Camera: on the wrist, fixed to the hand. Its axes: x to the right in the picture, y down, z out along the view.
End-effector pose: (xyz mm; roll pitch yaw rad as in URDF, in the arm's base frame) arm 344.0 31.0 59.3 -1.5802 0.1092 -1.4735
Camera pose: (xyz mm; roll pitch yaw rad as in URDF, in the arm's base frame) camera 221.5 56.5 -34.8 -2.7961 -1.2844 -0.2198
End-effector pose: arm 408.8 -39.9 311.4 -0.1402 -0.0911 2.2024
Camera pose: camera 352.0 -99.7 178.4 0.1172 -0.3990 0.5745
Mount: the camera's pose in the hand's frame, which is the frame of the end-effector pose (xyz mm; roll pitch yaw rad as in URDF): -26.8 98.7 -118.5 0.0157 -0.2623 -1.5884
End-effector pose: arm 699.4 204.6 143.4 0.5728 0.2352 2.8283
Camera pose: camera 689.1 53.2 104.8 -0.2405 0.2974 1.1656
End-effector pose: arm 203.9 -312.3 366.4 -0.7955 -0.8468 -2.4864
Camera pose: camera 117.4 -359.2 244.7 1.1772 -0.5996 1.2917
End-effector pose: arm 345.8 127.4 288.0 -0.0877 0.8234 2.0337
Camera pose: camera 316.7 -11.3 221.5 -0.8406 -0.2481 0.7130
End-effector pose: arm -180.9 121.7 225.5 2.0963 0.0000 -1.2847
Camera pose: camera -137.6 162.4 370.3 -3.0674 1.3071 0.3514
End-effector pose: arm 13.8 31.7 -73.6 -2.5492 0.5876 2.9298
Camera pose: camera 43.3 176.8 -22.8 -2.5210 -0.2829 -1.9558
